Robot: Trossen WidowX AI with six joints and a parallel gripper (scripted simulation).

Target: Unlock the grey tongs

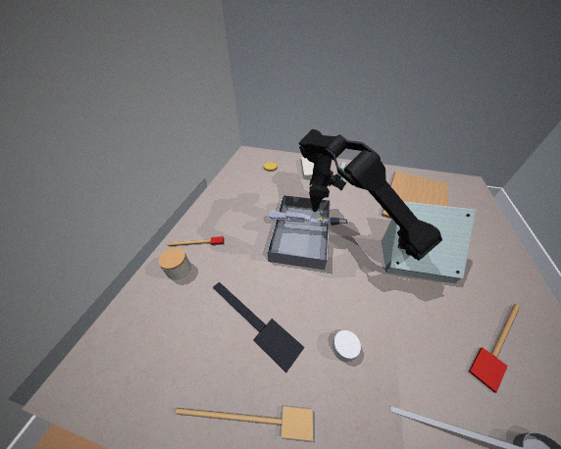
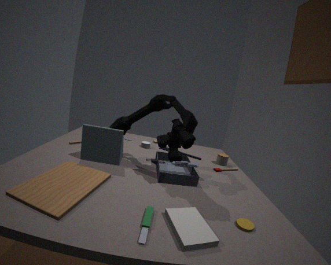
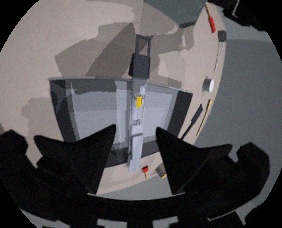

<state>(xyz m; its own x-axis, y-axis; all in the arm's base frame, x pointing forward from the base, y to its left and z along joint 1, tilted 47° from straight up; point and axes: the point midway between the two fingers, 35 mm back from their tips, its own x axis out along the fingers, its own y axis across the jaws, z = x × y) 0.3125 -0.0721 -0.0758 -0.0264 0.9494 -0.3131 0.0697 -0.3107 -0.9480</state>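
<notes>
Now: gripper tip 70 mm above the grey roasting tin, 40 mm to the right of it and 40 mm short of it. Round my gripper tip: white block (420 mm to the right, 80 mm below, 50 mm ahead); then black turner (410 mm to the left, 100 mm ahead, 90 mm below); then green-handled tool (440 mm to the right, 90 mm below, 90 mm behind).
</notes>
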